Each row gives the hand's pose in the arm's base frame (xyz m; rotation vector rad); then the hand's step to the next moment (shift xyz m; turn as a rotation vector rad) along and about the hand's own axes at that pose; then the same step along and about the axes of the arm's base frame.
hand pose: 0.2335 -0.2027 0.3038 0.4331 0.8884 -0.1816
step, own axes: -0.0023 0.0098 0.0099 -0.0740 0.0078 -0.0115
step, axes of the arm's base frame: 0.0088 0.0044 0.0101 -0.0517 0.0103 0.0538
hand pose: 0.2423 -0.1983 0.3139 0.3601 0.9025 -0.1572
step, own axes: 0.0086 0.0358 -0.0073 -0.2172 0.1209 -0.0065
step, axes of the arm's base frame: 0.0100 0.0361 -0.0023 -0.1038 0.1111 0.1968
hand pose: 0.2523 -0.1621 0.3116 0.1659 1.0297 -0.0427
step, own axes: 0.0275 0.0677 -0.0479 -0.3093 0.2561 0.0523
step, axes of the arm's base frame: -0.0188 0.0755 -0.0397 -0.0860 0.2313 0.3211
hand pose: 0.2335 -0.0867 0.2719 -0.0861 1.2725 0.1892
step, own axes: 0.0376 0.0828 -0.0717 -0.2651 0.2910 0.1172
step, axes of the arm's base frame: -0.0725 0.0727 -0.0536 -0.0191 0.2806 0.2994
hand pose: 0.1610 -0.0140 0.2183 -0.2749 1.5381 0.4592
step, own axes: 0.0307 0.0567 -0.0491 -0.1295 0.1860 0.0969
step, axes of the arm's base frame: -0.0702 0.0316 -0.0254 0.0063 0.1938 0.1522
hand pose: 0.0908 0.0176 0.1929 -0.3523 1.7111 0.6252
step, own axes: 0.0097 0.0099 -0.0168 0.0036 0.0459 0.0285
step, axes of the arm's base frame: -0.0212 -0.0008 -0.0050 -0.0031 0.0540 0.0026
